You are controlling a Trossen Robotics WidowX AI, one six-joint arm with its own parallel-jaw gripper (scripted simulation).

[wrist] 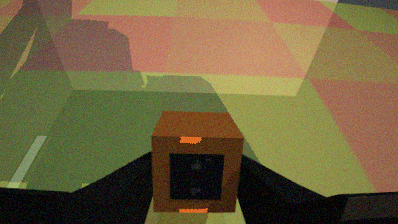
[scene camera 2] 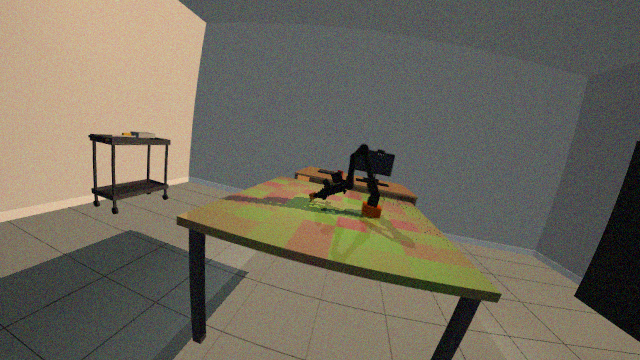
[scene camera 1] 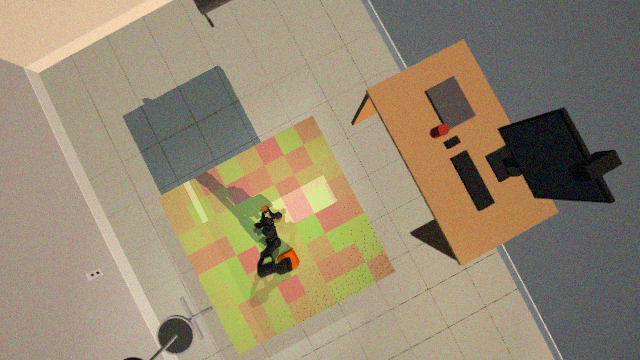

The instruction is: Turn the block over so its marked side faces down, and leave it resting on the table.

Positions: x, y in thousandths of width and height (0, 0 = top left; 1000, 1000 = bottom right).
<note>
My gripper (wrist: 491, 721) carries an orange block.
</note>
